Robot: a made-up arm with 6 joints. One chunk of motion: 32 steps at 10 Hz.
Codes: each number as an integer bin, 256 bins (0 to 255) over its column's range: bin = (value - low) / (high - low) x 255, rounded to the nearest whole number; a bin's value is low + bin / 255 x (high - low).
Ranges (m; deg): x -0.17..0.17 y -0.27..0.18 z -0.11..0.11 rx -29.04..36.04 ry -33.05..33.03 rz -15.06..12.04
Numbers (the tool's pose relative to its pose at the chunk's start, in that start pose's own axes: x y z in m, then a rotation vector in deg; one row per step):
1: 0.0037 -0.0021 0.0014 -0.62 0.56 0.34
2: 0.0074 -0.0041 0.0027 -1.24 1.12 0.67
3: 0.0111 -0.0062 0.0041 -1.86 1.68 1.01
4: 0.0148 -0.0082 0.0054 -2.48 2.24 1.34
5: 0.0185 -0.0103 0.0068 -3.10 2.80 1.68
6: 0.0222 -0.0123 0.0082 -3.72 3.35 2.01
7: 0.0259 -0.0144 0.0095 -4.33 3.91 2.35
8: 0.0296 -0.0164 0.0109 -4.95 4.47 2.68
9: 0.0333 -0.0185 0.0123 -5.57 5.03 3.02
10: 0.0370 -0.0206 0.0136 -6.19 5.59 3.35
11: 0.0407 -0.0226 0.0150 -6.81 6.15 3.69
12: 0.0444 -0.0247 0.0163 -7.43 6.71 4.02
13: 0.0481 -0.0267 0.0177 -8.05 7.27 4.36
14: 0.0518 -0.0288 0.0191 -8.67 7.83 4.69
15: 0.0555 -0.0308 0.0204 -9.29 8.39 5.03
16: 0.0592 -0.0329 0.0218 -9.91 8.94 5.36
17: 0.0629 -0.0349 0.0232 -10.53 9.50 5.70
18: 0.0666 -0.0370 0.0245 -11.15 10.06 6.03
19: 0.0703 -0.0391 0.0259 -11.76 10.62 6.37
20: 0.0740 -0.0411 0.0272 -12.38 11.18 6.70
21: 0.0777 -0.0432 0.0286 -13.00 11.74 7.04
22: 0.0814 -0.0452 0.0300 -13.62 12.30 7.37
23: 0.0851 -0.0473 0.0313 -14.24 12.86 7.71
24: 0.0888 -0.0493 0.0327 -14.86 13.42 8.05
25: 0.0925 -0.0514 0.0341 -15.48 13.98 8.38
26: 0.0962 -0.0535 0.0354 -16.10 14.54 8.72
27: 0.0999 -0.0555 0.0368 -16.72 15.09 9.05
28: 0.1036 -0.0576 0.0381 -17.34 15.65 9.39
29: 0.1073 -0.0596 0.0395 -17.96 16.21 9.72
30: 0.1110 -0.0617 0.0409 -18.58 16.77 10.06
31: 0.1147 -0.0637 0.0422 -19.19 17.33 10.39
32: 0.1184 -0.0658 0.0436 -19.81 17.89 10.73
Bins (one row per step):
1: 130 152 129 111 130 145
2: 133 151 131 109 132 148
3: 136 149 132 106 134 151
4: 139 148 134 104 136 154
5: 141 147 135 102 138 158
6: 144 146 137 99 140 161
7: 147 145 139 97 143 164
8: 150 144 140 94 145 167
9: 152 143 142 92 147 170
10: 155 141 143 90 149 173
11: 158 140 145 87 151 176
12: 161 139 146 85 153 180
13: 164 138 148 82 156 183
14: 166 137 150 80 158 186
15: 169 136 151 77 160 189
16: 172 134 153 75 162 192
17: 175 133 154 73 164 195
18: 177 132 156 70 166 198
19: 180 131 158 68 169 202
20: 183 130 159 65 171 205
21: 186 129 161 63 173 208
22: 189 127 162 60 175 211
23: 191 126 164 58 177 214
24: 194 125 165 56 179 217
25: 197 124 167 53 181 221
26: 200 123 169 51 184 224
27: 202 122 170 48 186 227
28: 205 120 172 46 188 230
29: 208 119 173 43 190 233
30: 211 118 175 41 192 236
31: 214 117 176 39 194 239
32: 216 116 178 36 197 243

